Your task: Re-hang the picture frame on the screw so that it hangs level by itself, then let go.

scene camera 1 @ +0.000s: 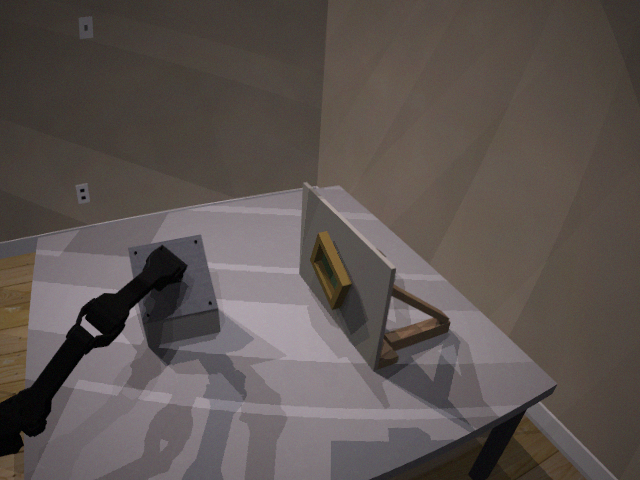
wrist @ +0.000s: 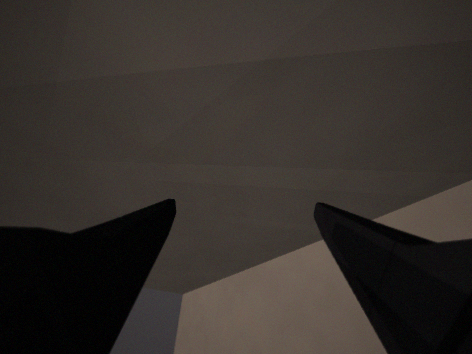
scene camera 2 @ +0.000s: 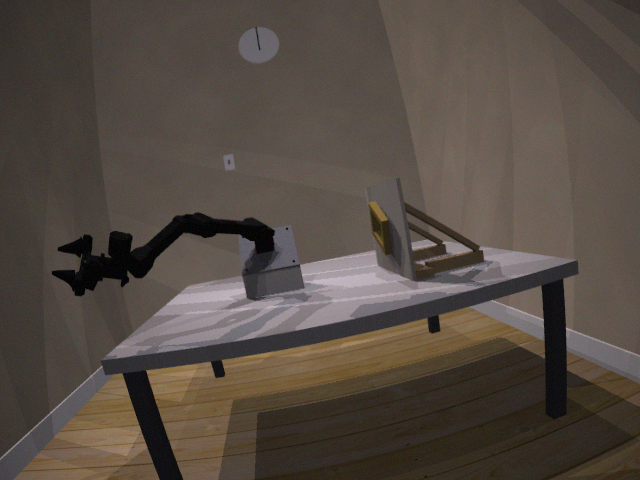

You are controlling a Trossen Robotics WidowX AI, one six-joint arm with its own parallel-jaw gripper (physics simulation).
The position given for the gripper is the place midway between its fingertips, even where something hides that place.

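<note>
So you can picture it, the gripper (scene camera 2: pixel 54 260) (wrist: pixel 245 207) is open and holds nothing. There's a picture frame (scene camera 1: pixel 328 266) (scene camera 2: pixel 380 226), though in the wrist view the picture frame is out of frame. There's a wooden easel brace (scene camera 2: pixel 431 267) (scene camera 1: pixel 395 340) too.
</note>
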